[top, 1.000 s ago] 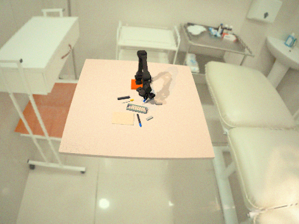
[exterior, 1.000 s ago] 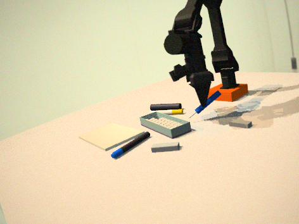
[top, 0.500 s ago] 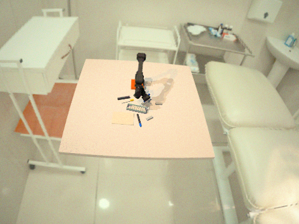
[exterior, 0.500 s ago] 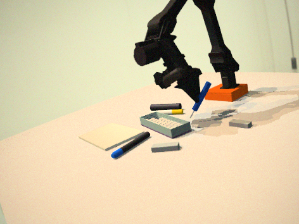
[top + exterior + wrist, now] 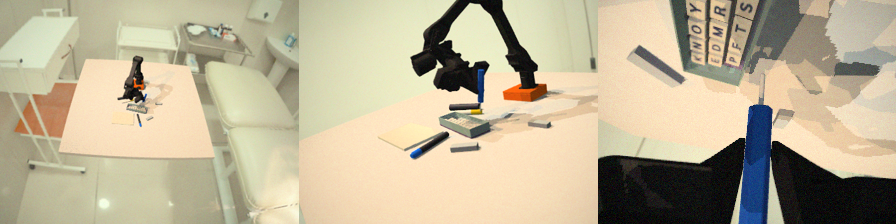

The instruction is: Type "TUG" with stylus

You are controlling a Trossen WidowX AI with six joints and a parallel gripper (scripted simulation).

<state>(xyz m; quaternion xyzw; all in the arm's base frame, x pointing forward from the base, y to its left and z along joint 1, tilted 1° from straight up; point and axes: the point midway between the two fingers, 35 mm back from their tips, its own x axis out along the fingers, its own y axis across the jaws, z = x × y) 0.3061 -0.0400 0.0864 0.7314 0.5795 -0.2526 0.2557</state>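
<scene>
Now: the yellow-tipped marker 9 cm behind my gripper tip, 12 cm to the right of it and 9 cm below it. Round my gripper tip: cream notepad 12 cm ahead, 21 cm to the right, 9 cm below; blue stylus 1 cm below.
</scene>
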